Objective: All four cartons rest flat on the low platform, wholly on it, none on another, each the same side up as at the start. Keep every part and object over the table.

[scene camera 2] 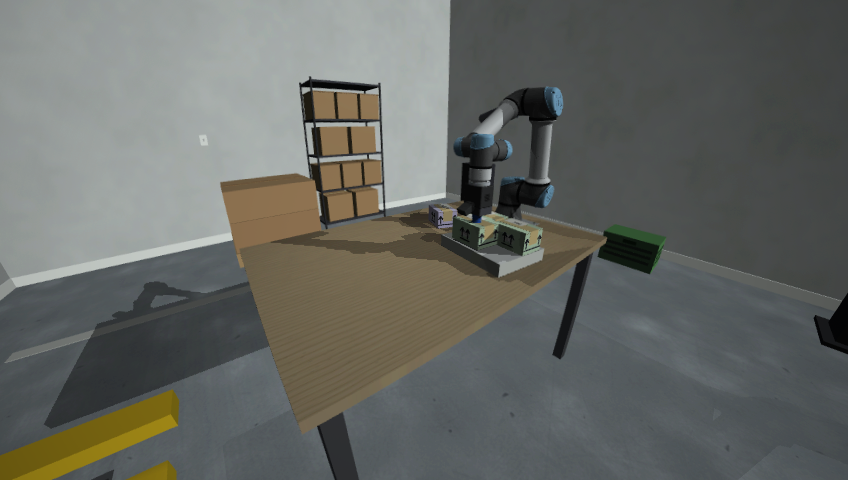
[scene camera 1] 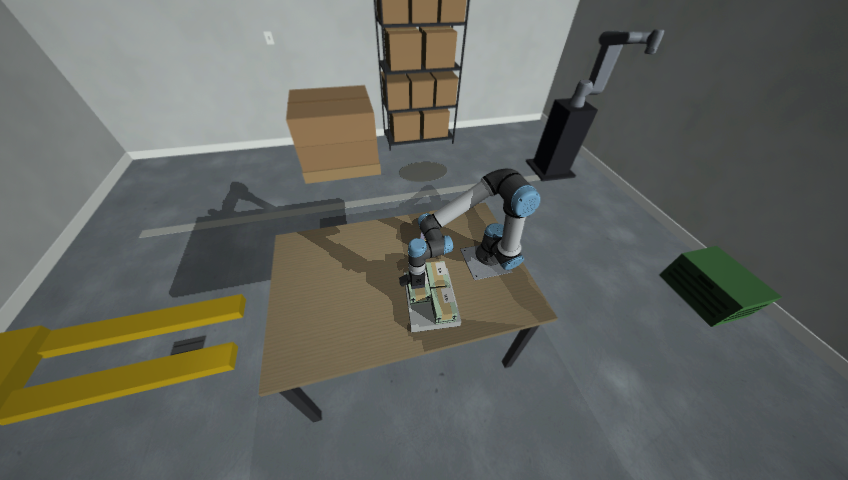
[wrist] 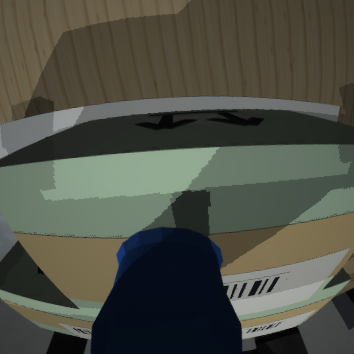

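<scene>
Three green cartons with tan tape are on the low grey platform. One green carton is at the left, under my gripper. A second is at the front right, and a third is behind it. My suction gripper has its blue cup against the left carton's top, shut on it; the exact contact is hidden. The purple carton stands upright on the table behind the platform; the arm mostly hides it in scene camera 1.
The wooden table carries the arm's base plate, behind and right of the platform. Bare platform shows in front of the left carton. The green crate and yellow forks stand off the table.
</scene>
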